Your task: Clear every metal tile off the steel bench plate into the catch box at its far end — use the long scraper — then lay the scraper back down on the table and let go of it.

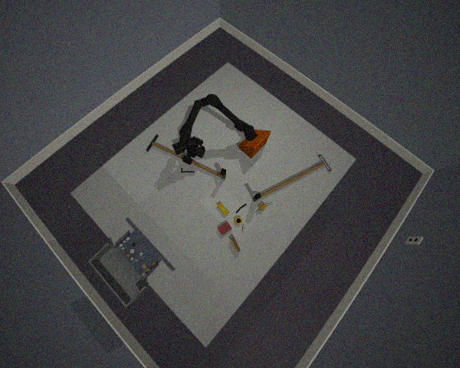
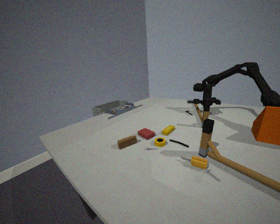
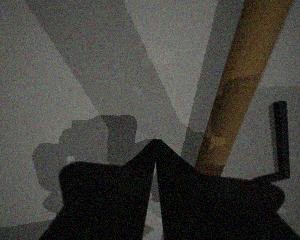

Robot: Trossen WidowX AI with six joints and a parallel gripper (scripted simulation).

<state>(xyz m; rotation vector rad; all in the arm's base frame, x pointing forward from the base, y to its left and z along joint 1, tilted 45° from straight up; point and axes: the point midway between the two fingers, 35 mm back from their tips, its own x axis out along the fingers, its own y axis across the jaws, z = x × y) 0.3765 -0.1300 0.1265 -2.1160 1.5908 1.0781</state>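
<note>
Right now my gripper tip is 12 cm short of the hex key, 4 cm to the right of it and 1 cm above it. From my gripper tip the other things lie so: black strip (49 cm to the left, 1 cm below); then long scraper (6 cm ahead, 5 cm above, 1 cm to the right); then yellow block (42 cm to the left, 10 cm ahead, 1 cm above).
</note>
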